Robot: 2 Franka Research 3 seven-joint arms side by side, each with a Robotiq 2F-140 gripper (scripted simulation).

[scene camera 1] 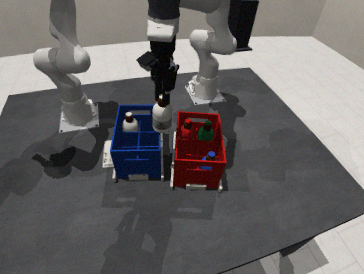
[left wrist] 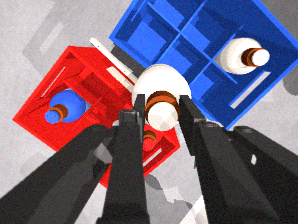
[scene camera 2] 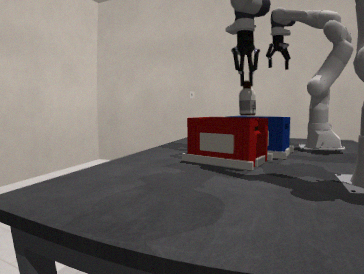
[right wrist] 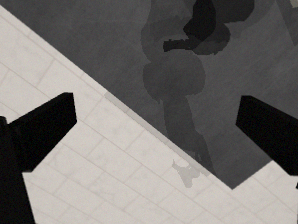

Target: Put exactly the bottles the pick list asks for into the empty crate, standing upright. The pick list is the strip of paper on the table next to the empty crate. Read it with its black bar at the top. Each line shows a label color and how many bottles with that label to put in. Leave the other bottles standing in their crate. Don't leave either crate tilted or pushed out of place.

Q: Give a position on a blue crate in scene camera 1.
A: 126, 158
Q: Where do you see a white bottle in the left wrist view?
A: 161, 84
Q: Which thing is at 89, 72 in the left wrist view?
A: A red crate.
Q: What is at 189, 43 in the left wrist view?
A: A blue crate.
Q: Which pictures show the red crate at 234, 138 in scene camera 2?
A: Scene camera 1, the left wrist view and scene camera 2 only.
